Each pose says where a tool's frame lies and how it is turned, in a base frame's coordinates. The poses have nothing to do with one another.
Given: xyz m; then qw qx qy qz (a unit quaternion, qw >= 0).
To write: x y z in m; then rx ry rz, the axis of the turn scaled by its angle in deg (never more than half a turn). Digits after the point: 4 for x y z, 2 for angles.
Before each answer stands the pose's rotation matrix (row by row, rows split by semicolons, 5 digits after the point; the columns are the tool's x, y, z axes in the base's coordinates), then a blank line. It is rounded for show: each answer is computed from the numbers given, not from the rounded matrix.
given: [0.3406 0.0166 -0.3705 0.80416 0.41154 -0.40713 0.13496]
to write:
0.63206 -0.55216 -0.54371; -0.11804 0.62484 -0.77177; 0.76587 0.55199 0.32977

[0.3406 0.0166 -0.3705 50.50 -49.96 16.56]
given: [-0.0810 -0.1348 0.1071 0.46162 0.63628 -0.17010 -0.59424]
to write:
0.23589 0.33216 -0.91325; -0.76509 -0.51595 -0.38528; -0.59916 0.78960 0.13243

[-0.0810 -0.1348 0.1071 89.67 -23.97 -83.75]
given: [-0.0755 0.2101 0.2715 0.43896 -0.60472 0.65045 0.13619]
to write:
0.11674 -0.90624 0.40633; -0.66711 0.23154 0.70806; -0.73575 -0.35372 -0.57753

[-0.0755 0.2101 0.2715 -86.10 92.61 19.39]
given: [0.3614 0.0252 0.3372 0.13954 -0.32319 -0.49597 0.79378]
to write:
-0.75215 0.09906 -0.65150; 0.54212 -0.46908 -0.69719; -0.37467 -0.87758 0.29912

[0.3614 0.0252 0.3372 -53.51 -82.12 131.43]
